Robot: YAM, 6 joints.
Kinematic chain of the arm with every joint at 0, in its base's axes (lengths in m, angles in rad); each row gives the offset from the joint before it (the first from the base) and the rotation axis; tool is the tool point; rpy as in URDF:
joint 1: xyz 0 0 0.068 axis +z
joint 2: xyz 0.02 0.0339 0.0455 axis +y
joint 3: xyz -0.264 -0.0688 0 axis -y
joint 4: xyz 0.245 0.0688 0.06 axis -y
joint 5: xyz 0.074 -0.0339 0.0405 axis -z
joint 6: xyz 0.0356 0 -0.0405 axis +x
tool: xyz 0 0 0 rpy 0 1.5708 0
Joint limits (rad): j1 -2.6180..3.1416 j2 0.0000..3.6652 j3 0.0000..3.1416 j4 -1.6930..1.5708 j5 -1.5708..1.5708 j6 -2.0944..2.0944
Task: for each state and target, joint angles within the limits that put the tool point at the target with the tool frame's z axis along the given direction. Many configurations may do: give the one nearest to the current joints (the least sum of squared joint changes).
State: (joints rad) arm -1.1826 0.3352 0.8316 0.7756 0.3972 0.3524
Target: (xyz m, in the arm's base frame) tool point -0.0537 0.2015 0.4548 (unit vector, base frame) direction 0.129 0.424 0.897
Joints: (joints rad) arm -1.2677 0.0021 1.0240 0.9365 -0.2522 0.3524
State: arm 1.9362 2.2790 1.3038 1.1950 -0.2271 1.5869
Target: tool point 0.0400 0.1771 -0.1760 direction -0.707 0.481 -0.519
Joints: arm 1.1840 3.0963 0.7202 1.1371 -0.9899 1.5869
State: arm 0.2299 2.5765 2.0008 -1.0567 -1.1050 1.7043
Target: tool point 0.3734 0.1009 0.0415 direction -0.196 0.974 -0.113
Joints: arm 0.1724 2.4155 1.4297 -0.8114 -1.4546 1.7043
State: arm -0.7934 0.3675 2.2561 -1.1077 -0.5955 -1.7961
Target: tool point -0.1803 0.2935 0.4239 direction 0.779 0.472 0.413
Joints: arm -0.9261 0.0020 1.8198 -0.4635 -1.1342 -1.7961
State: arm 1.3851 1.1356 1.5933 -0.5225 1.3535 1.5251
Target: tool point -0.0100 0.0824 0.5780 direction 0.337 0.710 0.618
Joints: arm 1.9384 0.8476 1.4539 0.2451 0.6062 1.5251
